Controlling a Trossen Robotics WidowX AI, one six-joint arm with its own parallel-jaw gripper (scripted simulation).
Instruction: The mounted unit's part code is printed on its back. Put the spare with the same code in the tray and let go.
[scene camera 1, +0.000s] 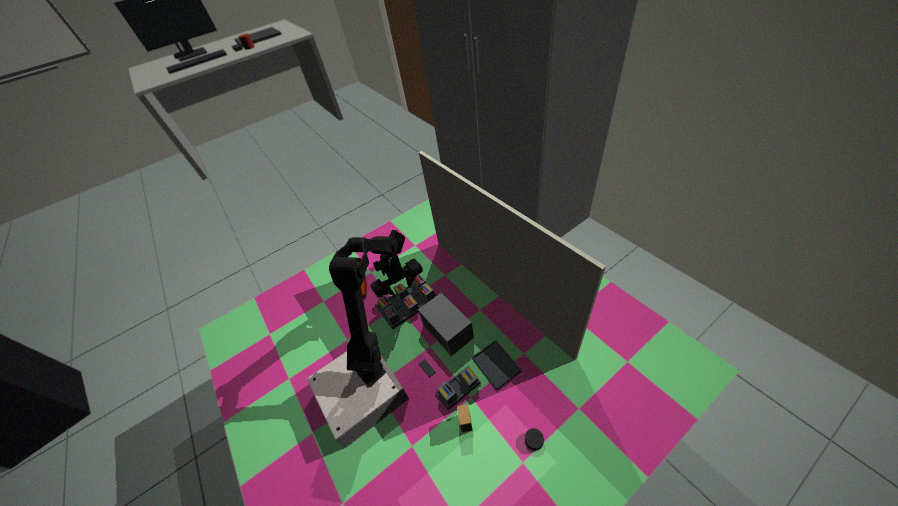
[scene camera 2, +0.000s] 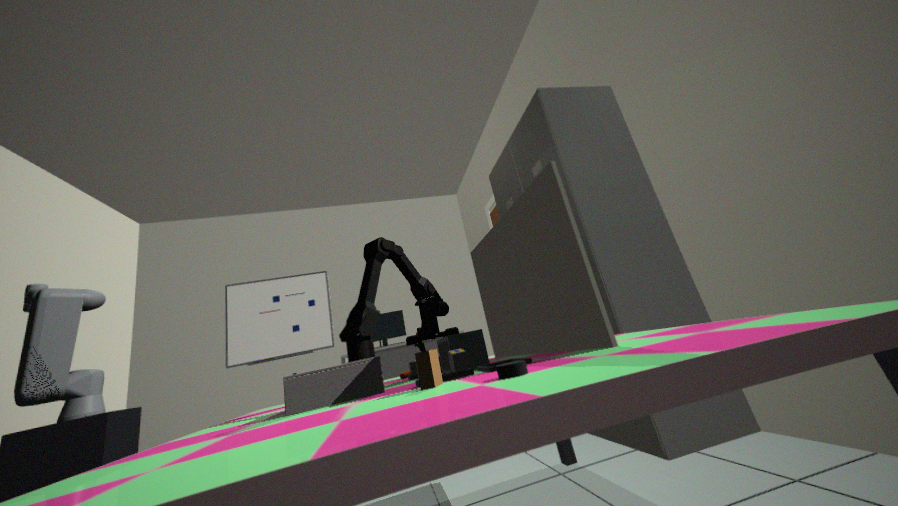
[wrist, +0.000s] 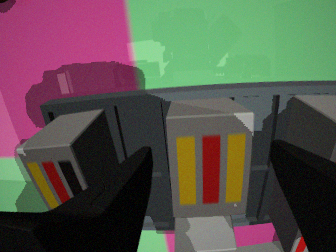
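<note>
The gripper is open and holding nothing; it appears in scene camera 2 as well as in the wrist view. The scene also contains a rack, a tall board, a grey mounted unit and a dark flat tray.
</note>
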